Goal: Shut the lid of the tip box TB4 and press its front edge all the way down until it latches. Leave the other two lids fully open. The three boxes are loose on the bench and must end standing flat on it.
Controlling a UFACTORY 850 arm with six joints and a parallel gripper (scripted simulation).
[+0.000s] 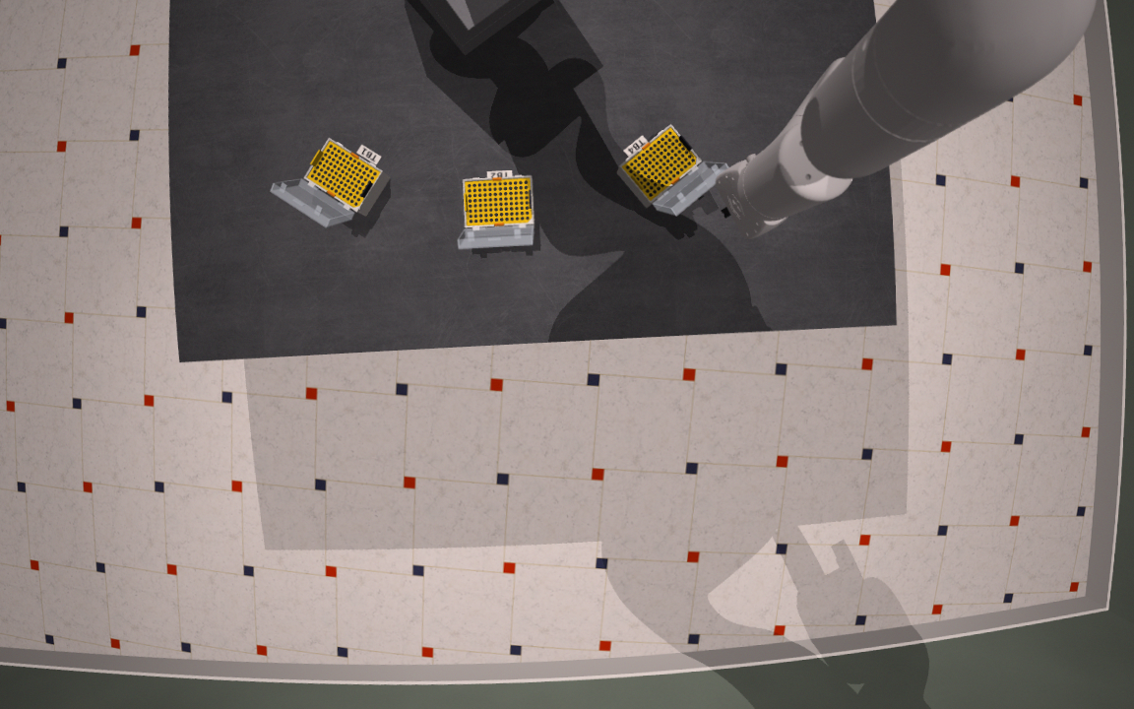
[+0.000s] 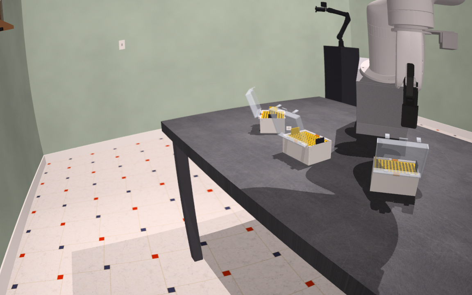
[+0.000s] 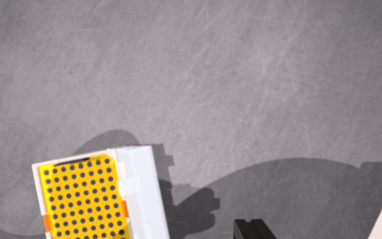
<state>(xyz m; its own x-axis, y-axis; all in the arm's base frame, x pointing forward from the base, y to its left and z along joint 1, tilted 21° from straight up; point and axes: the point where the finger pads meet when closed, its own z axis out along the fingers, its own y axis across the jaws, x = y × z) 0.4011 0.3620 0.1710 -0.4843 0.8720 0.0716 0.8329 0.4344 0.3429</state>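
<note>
Now: the clear lid 50 mm behind my hand, 50 mm to the right of it and 110 mm below it. Also, from my hand: tip box: 90 mm behind, 80 mm to the right, 140 mm below; then label: 150 mm behind, 130 mm to the right, 200 mm below.
</note>
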